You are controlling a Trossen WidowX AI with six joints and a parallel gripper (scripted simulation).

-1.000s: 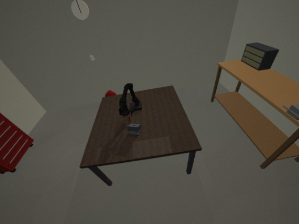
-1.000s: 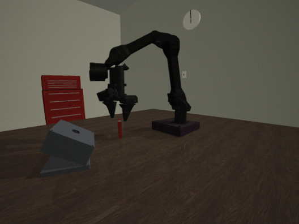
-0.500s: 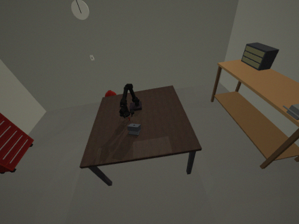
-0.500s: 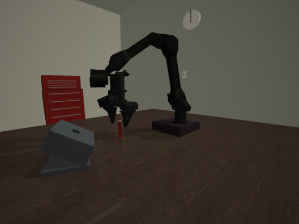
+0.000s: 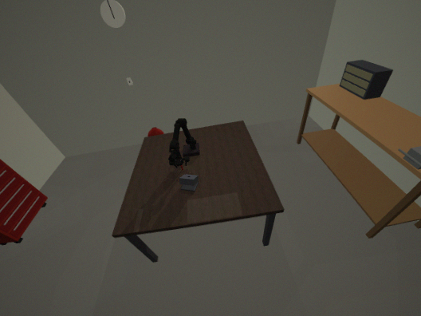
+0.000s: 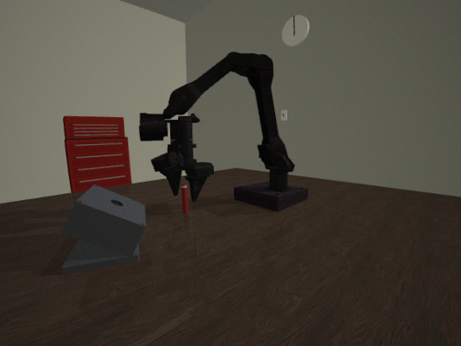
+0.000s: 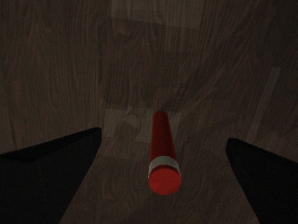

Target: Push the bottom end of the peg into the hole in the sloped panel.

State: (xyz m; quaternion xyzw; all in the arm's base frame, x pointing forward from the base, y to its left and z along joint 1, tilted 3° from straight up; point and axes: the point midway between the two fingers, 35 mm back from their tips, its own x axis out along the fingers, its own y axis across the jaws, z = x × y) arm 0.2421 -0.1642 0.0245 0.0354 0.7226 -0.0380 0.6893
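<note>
The grey sloped panel block lies 21 cm ahead of my gripper tip, 4 cm to the left of it and 2 cm above it. The rest, counted from my gripper tip: red peg: 2 cm above.
</note>
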